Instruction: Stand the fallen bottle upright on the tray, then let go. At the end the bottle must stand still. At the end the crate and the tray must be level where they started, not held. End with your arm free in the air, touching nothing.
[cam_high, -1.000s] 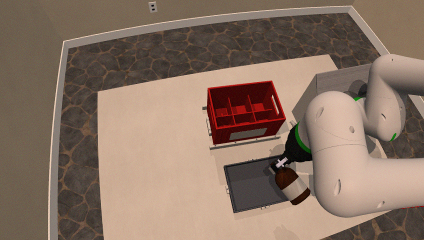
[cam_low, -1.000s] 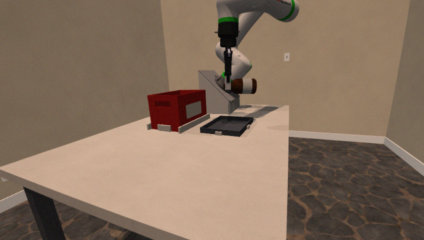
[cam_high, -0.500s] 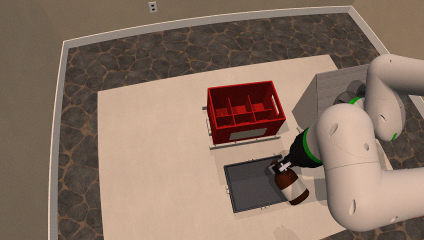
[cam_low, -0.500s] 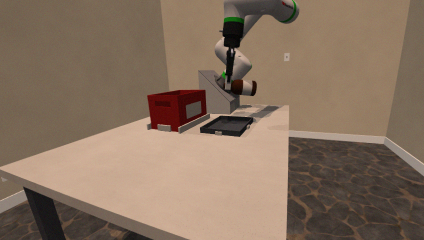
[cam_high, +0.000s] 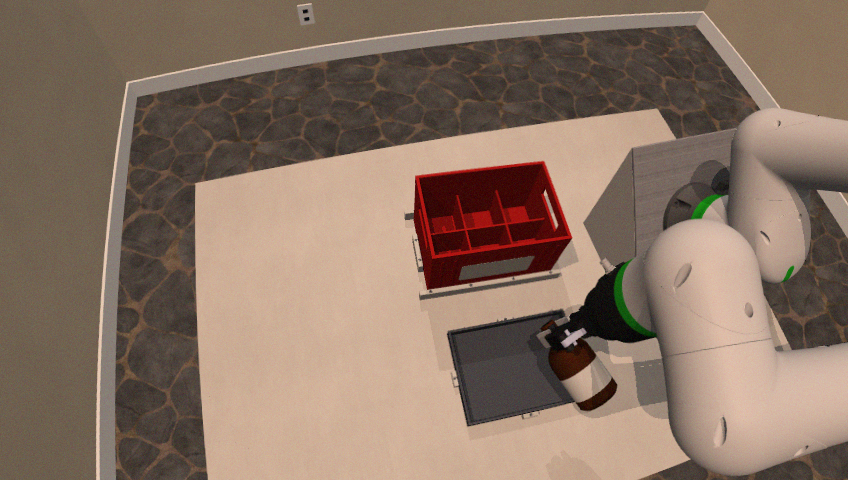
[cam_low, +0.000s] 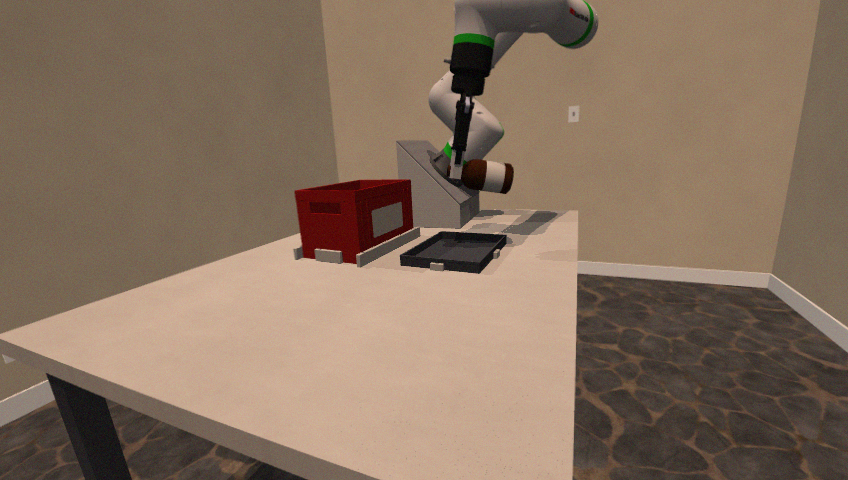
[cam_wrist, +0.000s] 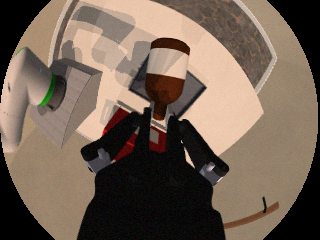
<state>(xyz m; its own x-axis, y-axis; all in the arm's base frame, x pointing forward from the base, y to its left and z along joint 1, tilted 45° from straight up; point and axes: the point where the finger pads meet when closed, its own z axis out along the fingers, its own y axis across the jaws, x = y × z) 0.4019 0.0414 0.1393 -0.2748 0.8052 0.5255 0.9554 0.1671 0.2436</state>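
The brown bottle lies 2 cm behind my hand, 5 cm to the left of it and 3 cm below it. From my hand the other things lie so: red crate: 1 cm behind, 28 cm to the right, 14 cm below; then dark grey tray: 2 cm ahead, 21 cm below.
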